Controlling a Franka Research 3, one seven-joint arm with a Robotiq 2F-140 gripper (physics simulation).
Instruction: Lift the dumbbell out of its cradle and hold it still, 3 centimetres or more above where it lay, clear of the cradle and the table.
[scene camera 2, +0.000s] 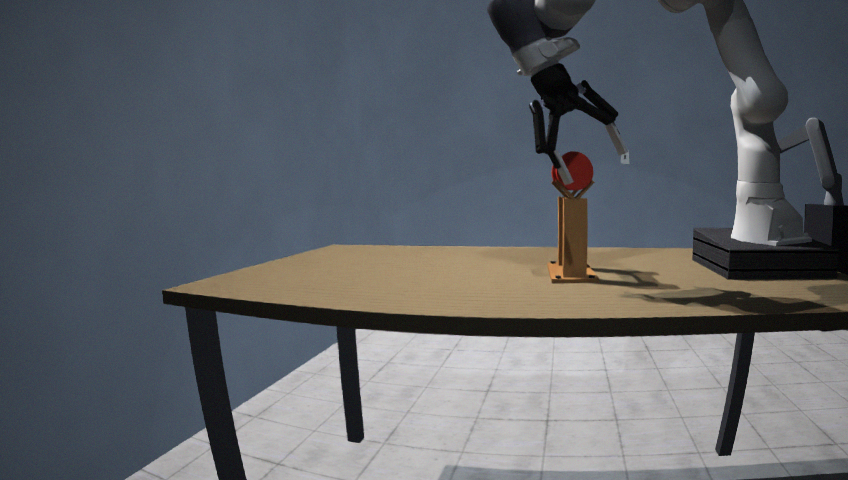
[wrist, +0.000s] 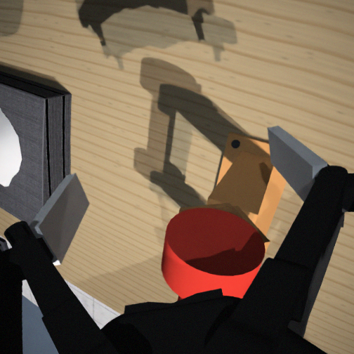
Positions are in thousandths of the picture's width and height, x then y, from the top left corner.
Labels:
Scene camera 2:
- my gripper: 705, 351
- red dumbbell: 685, 351
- orange cradle: 675, 557
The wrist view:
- my gripper: 490, 473
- red dumbbell: 578, 702
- orange cradle: 705, 527

